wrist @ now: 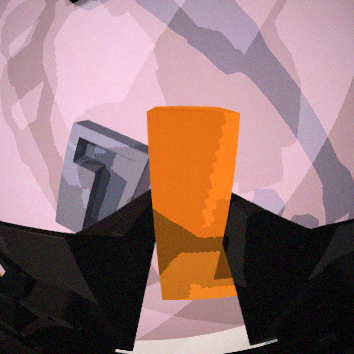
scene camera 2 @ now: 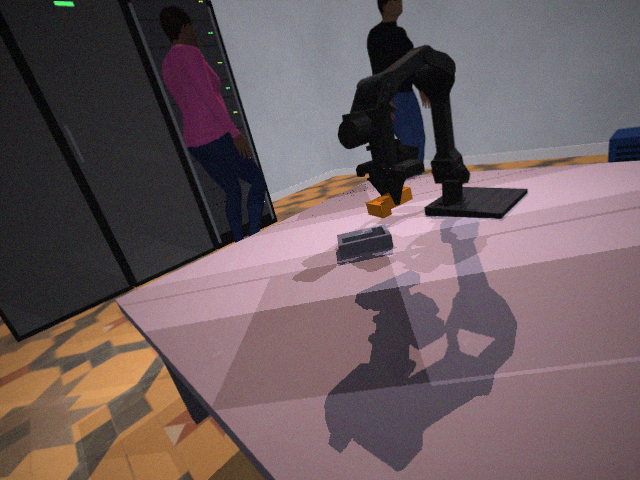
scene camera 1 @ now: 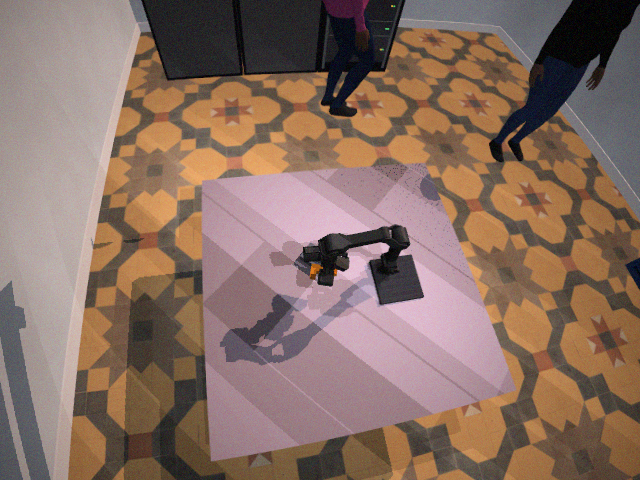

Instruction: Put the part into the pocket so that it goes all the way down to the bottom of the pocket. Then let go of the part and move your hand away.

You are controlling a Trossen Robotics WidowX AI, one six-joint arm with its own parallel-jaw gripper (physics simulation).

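Pixels of known places: gripper, fingertip midpoint: (wrist: pixel 186 195) (scene camera 2: pixel 393 203) (scene camera 1: pixel 326 271); arm's base, link origin: (scene camera 2: pixel 452 201) (scene camera 1: pixel 386 269).
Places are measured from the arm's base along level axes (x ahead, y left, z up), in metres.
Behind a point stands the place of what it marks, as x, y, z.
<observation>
The orange part (scene camera 1: pixel 314 271) {0.355, -0.056, 0.121} (scene camera 2: pixel 379 206) {0.379, -0.046, 0.118} (wrist: pixel 192 165) {0.280, -0.037, 0.126} is a block held between the fingers of my gripper (scene camera 2: pixel 397 200) {0.303, -0.049, 0.098} (wrist: pixel 186 195) {0.303, -0.049, 0.098}, which is shut on it. It hangs in the air above the table. The grey block with the pocket (scene camera 2: pixel 364 243) {0.330, -0.135, 0.004} (wrist: pixel 72 200) {0.285, -0.188, 0.012} lies on the table, below the part and to its left in the wrist view. The pocket (wrist: pixel 101 172) {0.279, -0.145, -0.013} is a dark bent slot in its top; its lower end is hidden by a finger. The part is apart from the block. In scene camera 1 the arm and part hide much of the block.
The arm's dark base plate (scene camera 1: pixel 400 286) {-0.027, 0.100, -0.006} (scene camera 2: pixel 480 201) {0.003, 0.078, -0.005} stands on the pink table (scene camera 1: pixel 413 356) {0.058, 0.405, -0.023} (scene camera 2: pixel 289 330) {0.660, -0.126, -0.024}, to the right of the block. Two people (scene camera 1: pixel 346 56) (scene camera 1: pixel 553 77) and dark cabinets (scene camera 1: pixel 279 36) (scene camera 2: pixel 67 129) stand beyond the table. Shadows of the arm fall across the table top.
</observation>
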